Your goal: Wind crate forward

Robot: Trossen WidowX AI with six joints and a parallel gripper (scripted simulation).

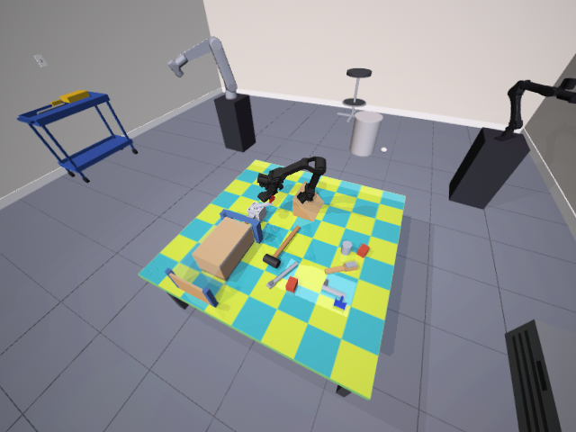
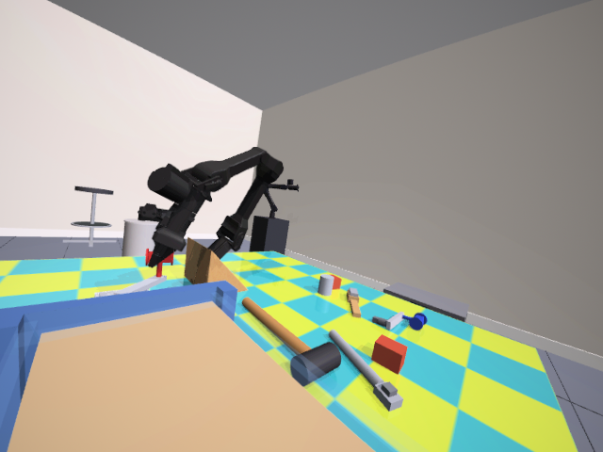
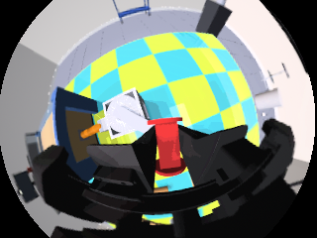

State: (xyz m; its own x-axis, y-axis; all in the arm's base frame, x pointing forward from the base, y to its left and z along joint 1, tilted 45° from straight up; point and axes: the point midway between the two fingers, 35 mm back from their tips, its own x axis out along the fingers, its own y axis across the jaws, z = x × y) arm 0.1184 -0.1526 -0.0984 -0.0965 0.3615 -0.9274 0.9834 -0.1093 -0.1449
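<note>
Right now the winch handle is 30 mm ahead of my gripper tip, 10 mm to the right of it and 20 mm below it. Also, from my gripper tip: brush (210 mm ahead, 600 mm to the left, 110 mm below); red grip (20 mm to the left, 10 mm above); grey winch (60 mm ahead, 60 mm to the right, 100 mm below).
</note>
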